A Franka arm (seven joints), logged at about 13 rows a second.
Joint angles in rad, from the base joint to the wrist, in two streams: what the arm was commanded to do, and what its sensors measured. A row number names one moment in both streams.
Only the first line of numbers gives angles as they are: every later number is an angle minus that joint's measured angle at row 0.
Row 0, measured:
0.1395, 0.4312, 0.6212, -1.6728, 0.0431, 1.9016, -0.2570
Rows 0 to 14, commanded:
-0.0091, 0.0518, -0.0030, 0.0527, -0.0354, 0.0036, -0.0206
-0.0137, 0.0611, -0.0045, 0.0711, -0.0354, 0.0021, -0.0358
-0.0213, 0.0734, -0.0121, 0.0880, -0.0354, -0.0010, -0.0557
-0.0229, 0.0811, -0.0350, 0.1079, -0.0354, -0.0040, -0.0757
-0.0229, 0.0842, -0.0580, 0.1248, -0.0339, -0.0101, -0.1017
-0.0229, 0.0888, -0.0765, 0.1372, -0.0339, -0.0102, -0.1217
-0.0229, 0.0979, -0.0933, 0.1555, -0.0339, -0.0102, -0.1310
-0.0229, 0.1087, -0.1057, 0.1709, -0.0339, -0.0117, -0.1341
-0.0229, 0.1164, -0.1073, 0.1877, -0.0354, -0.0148, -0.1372
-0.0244, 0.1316, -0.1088, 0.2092, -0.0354, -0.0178, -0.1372
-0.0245, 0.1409, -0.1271, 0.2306, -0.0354, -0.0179, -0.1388
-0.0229, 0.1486, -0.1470, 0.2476, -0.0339, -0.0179, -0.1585
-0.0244, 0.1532, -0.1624, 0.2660, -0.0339, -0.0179, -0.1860
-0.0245, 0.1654, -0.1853, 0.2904, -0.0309, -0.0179, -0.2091
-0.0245, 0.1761, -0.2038, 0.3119, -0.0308, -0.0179, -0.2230
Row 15, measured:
-0.0317, 0.1308, -0.1717, 0.2278, -0.0167, 0.0018, -0.1778
